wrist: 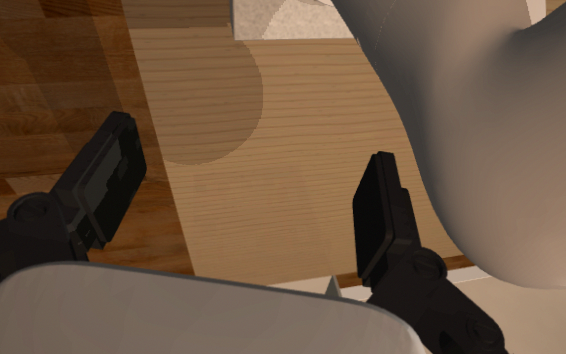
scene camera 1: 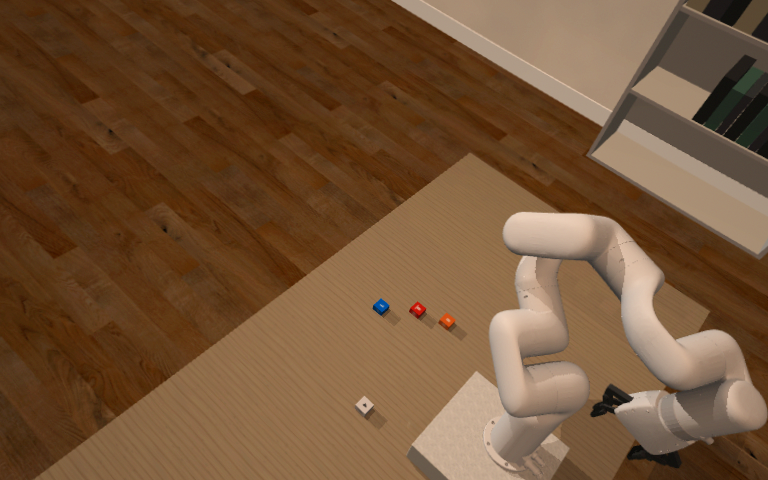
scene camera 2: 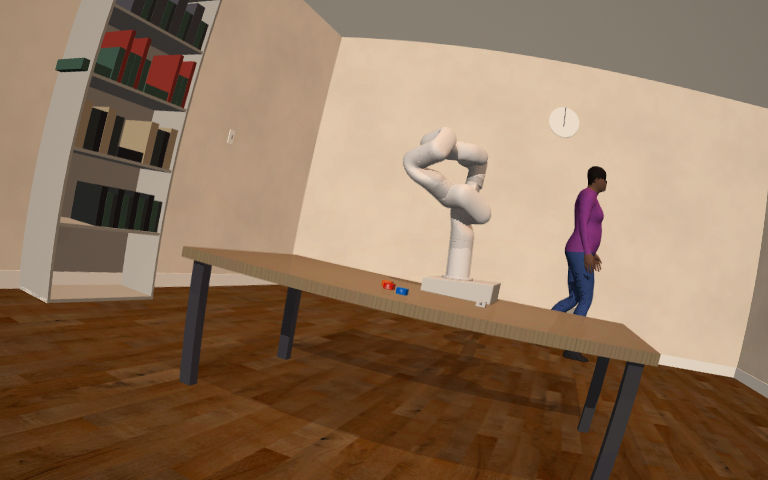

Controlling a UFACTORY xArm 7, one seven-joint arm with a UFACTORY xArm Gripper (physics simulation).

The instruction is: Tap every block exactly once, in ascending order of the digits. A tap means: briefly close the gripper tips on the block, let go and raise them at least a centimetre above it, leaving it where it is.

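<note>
A blue block [scene camera 1: 380, 306] [scene camera 2: 402, 291], a red block [scene camera 1: 417, 309] [scene camera 2: 388, 286] and an orange block [scene camera 1: 446, 320] [scene camera 2: 386, 282] lie near one another on the table [scene camera 1: 283, 367] [scene camera 2: 254, 261]. A white block [scene camera 1: 364, 405] [scene camera 2: 480, 304] lies apart from them. Each has a mark on top, too small to read surely. My gripper [scene camera 1: 616, 431] [wrist: 252, 158] is open and empty, high up beyond the far side of the robot's base from the blocks. In scene camera 2 it is hidden behind the arm. No block shows in the wrist view.
The arm's base block [scene camera 1: 453, 421] [scene camera 2: 453, 289] [wrist: 300, 22] stands on the table. An arm link [scene camera 1: 651, 328] [wrist: 480, 150] passes close beside one finger in the wrist view. A bookshelf [scene camera 1: 679, 195] [scene camera 2: 42, 186] stands beyond the table. A person [scene camera 2: 589, 223] stands behind it.
</note>
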